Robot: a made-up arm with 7 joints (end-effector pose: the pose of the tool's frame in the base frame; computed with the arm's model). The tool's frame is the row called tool. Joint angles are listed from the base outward.
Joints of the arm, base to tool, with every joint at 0 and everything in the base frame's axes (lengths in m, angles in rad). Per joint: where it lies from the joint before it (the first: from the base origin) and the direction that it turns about. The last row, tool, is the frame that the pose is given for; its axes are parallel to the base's.
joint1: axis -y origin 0 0 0.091
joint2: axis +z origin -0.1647 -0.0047 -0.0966
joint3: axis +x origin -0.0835 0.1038 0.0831
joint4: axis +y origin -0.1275 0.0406 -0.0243
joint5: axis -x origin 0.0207 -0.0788 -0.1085
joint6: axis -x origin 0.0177 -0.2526 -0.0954
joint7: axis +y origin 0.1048 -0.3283 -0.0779
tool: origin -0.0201 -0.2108 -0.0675
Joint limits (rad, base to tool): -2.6..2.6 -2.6..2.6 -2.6..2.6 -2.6..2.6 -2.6..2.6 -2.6..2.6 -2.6..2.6
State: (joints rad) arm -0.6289 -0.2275 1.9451 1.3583 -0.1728 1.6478 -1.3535
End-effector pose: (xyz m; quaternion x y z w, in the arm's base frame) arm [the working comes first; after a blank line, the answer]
Working (the frame after each row of the table, in the pose's form):
after joint1: 0.0000 0.0000 0.0910 0.0000 0.3093 0.0000 0.9510
after joint2: -0.1900 -0.0047 0.1098 -0.0351 0.3073 -0.1079 0.9448
after joint3: -0.1880 0.1153 0.2111 0.7610 0.0839 -0.3147 0.5611
after joint4: -0.2596 0.1516 0.3208 0.7898 0.4177 0.2331 0.3839
after joint5: -0.3610 0.2417 0.3234 0.8200 0.4363 0.1962 0.3143
after joint6: -0.5578 0.3959 0.2200 0.3264 0.1524 0.4534 0.8153
after joint7: -0.3333 0.3911 -0.0528 0.5384 -0.3917 0.1491 0.7310

-0.1837 0.3771 -0.2165 0.5384 -0.3917 0.1491 0.7310
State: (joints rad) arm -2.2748 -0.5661 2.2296 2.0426 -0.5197 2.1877 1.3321
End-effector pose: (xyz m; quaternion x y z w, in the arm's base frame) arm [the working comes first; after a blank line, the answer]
Working (the frame after each row of the table, in the pose's form):
after joint1: 0.0000 0.0000 0.0910 0.0000 0.9075 0.0000 0.4200
after joint2: 0.0330 -0.0047 0.2791 -0.2535 0.8714 -0.1173 0.4032
after joint3: 0.1059 0.1277 0.2366 0.2504 0.2784 -0.8340 0.4051
after joint4: 0.2133 0.1913 0.2905 -0.8420 -0.4909 0.2220 0.0259
after joint5: 0.2011 0.2683 0.4015 -0.8071 -0.4174 0.3407 0.2413
after joint6: 0.1515 0.4083 0.6278 0.5849 0.4943 0.2144 0.6063
after joint7: 0.0248 0.4614 0.3023 0.3274 0.7632 0.5300 0.1713

-0.0688 0.3535 0.1320 0.3274 0.7632 0.5300 0.1713
